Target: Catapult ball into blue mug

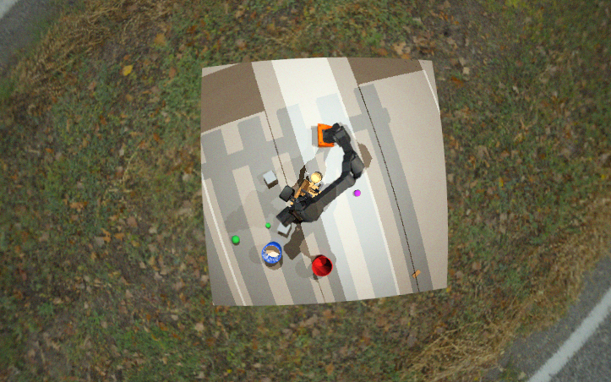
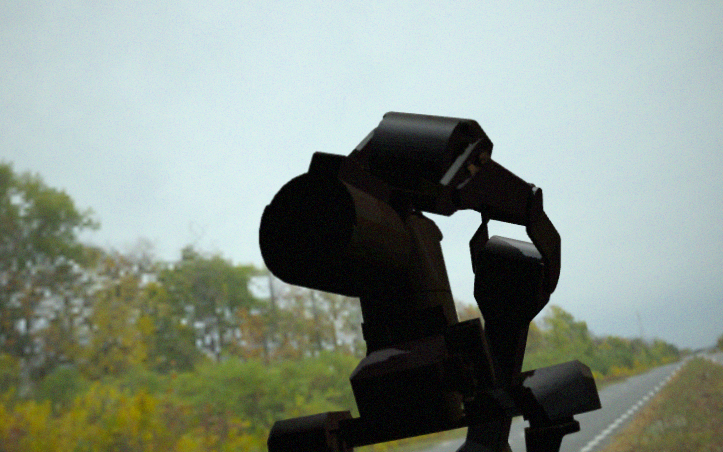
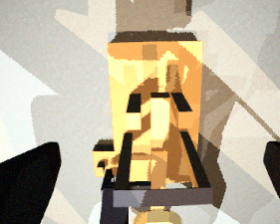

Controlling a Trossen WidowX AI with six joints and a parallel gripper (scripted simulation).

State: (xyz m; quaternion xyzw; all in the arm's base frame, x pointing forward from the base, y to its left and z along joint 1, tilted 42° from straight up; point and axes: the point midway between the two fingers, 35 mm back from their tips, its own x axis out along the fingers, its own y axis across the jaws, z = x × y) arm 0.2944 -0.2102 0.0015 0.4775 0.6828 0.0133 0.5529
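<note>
My gripper tip is 1 cm past the magenta ball, 28 cm to the right of it and 12 cm above it. Round my gripper tip: catapult (5 cm behind, 6 cm to the left, 8 cm below); then blue mug (22 cm ahead, 17 cm to the right, 10 cm below); then red mug (31 cm ahead, 6 cm to the left, 10 cm below).
</note>
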